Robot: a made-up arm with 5 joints.
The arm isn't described. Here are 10 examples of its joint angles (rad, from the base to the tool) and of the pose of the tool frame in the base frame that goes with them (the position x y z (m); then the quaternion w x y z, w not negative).
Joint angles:
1: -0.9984 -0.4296 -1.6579 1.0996 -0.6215
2: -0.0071 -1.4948 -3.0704 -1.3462 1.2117
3: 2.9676 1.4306 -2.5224 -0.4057 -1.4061
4: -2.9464 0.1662 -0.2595 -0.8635 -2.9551
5: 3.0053 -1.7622 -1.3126 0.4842 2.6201
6: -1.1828 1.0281 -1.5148 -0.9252 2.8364
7: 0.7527 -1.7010 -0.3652 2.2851 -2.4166
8: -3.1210 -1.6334 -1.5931 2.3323 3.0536
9: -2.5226 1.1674 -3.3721 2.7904 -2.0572
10: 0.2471 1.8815 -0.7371 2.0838 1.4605
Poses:
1: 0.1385 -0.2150 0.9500 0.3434 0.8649 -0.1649 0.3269
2: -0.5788 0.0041 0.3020 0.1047 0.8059 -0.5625 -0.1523
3: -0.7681 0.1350 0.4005 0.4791 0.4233 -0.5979 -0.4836
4: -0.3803 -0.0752 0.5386 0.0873 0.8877 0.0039 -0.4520
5: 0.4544 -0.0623 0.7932 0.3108 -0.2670 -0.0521 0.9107
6: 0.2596 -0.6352 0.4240 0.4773 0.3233 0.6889 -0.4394
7: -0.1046 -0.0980 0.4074 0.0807 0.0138 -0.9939 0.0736
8: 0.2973 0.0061 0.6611 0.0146 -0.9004 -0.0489 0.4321
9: -0.4596 -0.3274 0.4788 0.2172 -0.9316 0.2208 -0.1902
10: 0.0629 0.0159 0.1916 0.7531 -0.0356 0.0247 -0.6565
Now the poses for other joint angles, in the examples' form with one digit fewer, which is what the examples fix.
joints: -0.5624 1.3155 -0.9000 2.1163 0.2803
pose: 0.158 -0.100 0.224 0.134 -0.274 0.123 0.944
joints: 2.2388 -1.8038 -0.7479 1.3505 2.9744
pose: 0.091 -0.116 0.641 0.288 -0.770 0.297 0.486
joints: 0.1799 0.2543 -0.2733 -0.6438 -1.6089
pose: 0.392 0.071 0.469 0.213 0.592 0.737 0.246
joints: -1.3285 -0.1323 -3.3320 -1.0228 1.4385
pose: -0.063 0.254 0.917 0.043 0.116 -0.612 -0.781
